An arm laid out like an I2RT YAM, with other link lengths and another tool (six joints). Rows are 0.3 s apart.
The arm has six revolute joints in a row. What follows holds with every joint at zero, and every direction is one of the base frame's. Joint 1 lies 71.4 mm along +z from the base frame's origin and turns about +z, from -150.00 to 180.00 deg. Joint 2 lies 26.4 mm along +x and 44.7 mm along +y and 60.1 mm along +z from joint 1 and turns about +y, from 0.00 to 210.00 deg. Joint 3 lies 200.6 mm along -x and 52.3 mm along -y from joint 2 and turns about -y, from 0.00 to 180.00 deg. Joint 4 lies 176.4 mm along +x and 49.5 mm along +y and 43.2 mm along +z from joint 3 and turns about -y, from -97.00 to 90.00 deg. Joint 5 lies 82.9 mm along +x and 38.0 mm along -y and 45.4 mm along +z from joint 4 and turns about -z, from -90.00 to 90.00 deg. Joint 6 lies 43.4 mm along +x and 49.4 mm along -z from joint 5 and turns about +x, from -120.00 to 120.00 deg. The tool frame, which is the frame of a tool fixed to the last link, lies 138.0 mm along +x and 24.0 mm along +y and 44.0 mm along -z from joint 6; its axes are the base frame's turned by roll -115.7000, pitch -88.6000 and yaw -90.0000 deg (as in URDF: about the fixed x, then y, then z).
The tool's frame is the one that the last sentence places.
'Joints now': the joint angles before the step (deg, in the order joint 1, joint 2, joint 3, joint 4, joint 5, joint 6). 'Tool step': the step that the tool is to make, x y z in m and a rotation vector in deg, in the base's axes. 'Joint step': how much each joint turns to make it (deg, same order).
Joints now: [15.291 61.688 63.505 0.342 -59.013 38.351]
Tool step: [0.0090 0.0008 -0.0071 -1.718 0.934 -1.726]
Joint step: [0.184 1.501 1.981 -4.115 1.901 -2.684]
